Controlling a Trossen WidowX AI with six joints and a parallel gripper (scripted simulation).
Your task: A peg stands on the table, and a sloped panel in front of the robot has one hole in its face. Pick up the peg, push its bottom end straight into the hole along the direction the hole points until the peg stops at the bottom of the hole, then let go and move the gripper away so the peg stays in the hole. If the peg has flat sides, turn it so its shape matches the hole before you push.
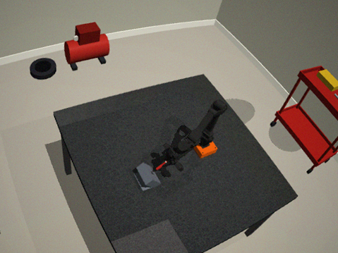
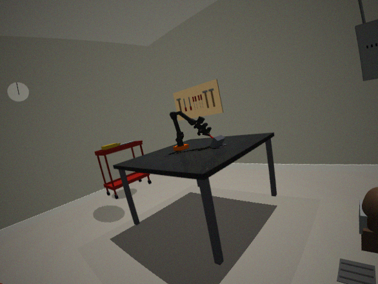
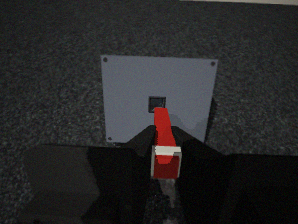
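Now: gripper tip 80 mm short of the grey sloped panel and 70 mm above it. From my gripper tip the other things lie so: red square peg: 10 mm behind, 10 mm above.
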